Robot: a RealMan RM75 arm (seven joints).
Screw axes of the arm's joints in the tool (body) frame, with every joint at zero. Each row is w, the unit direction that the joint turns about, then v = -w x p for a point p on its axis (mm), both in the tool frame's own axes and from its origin. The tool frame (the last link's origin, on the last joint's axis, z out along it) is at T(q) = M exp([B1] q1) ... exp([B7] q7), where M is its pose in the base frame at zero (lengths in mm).
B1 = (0, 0, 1, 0.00, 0.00, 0.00)
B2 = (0, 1, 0, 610.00, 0.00, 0.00)
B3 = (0, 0, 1, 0.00, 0.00, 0.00)
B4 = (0, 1, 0, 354.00, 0.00, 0.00)
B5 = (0, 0, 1, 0.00, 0.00, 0.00)
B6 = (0, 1, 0, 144.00, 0.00, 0.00)
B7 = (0, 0, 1, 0.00, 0.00, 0.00)
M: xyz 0.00 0.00 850.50 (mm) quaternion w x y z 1 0 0 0
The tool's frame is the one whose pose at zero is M.
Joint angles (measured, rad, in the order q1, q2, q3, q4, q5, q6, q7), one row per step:
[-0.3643, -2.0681, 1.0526, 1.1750, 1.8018, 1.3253, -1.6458]
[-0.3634, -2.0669, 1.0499, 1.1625, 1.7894, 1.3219, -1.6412]
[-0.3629, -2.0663, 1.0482, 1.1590, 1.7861, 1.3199, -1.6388]
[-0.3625, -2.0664, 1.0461, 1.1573, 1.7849, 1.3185, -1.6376]
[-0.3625, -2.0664, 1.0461, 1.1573, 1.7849, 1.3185, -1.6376]
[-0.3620, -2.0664, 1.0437, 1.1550, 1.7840, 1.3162, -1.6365]
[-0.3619, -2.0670, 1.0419, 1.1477, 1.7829, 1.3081, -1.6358]
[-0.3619, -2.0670, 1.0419, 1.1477, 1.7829, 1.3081, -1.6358]
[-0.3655, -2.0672, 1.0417, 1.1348, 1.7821, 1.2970, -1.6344]
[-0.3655, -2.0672, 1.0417, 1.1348, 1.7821, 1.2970, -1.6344]
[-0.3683, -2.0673, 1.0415, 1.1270, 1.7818, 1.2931, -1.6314]
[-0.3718, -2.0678, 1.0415, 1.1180, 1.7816, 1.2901, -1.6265]
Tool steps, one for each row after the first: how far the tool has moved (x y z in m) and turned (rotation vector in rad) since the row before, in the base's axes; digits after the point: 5 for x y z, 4 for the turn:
[-0.00176, 0.00011, -0.00002, 0.0030, -0.0126, 0.0068]
[-0.00081, 0.00017, 0.00035, 0.0030, -0.0027, 0.0022]
[-0.00059, 0.00013, 0.00033, 0.0027, -0.0016, 0.0021]
[0.00000, 0.00000, 0.00000, 0.0000, 0.0000, 0.0000]
[-0.00087, 0.00021, 0.00037, 0.0033, -0.0014, 0.0033]
[-0.00175, 0.00068, -0.00039, 0.0048, -0.0030, 0.0093]
[0.00000, 0.00000, 0.00000, 0.0000, 0.0000, 0.0000]
[-0.00159, 0.00151, -0.00134, 0.0033, -0.0027, 0.0100]
[0.00000, 0.00000, 0.00000, 0.0000, 0.0000, 0.0000]
[-0.00063, 0.00070, -0.00098, 0.0001, -0.0007, 0.0025]
[-0.00047, 0.00064, -0.00142, -0.0011, -0.0004, 0.0008]

